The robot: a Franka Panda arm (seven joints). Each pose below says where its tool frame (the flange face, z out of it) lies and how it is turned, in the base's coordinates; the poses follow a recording.
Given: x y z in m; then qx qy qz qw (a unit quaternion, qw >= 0).
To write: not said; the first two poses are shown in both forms.
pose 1, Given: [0.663 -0.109 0.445 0.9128 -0.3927 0.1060 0.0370]
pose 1, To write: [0.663 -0.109 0.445 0.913 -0.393 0.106 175.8]
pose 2, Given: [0.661 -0.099 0.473 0.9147 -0.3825 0.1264 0.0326]
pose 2, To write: [0.661 -0.099 0.473 0.915 -0.383 0.126 176.3]
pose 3, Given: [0.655 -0.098 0.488 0.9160 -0.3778 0.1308 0.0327]
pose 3, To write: [0.655 -0.098 0.488 0.917 -0.378 0.131 176.3]
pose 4, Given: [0.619 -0.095 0.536 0.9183 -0.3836 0.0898 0.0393]
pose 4, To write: [0.619 -0.095 0.536 0.919 -0.384 0.090 175.5]
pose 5, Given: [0.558 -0.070 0.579 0.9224 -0.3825 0.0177 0.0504]
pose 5, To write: [0.558 -0.070 0.579 0.924 -0.383 0.018 174.2]
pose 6, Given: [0.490 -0.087 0.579 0.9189 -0.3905 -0.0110 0.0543]
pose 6, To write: [0.490 -0.087 0.579 0.920 -0.391 -0.011 173.8]
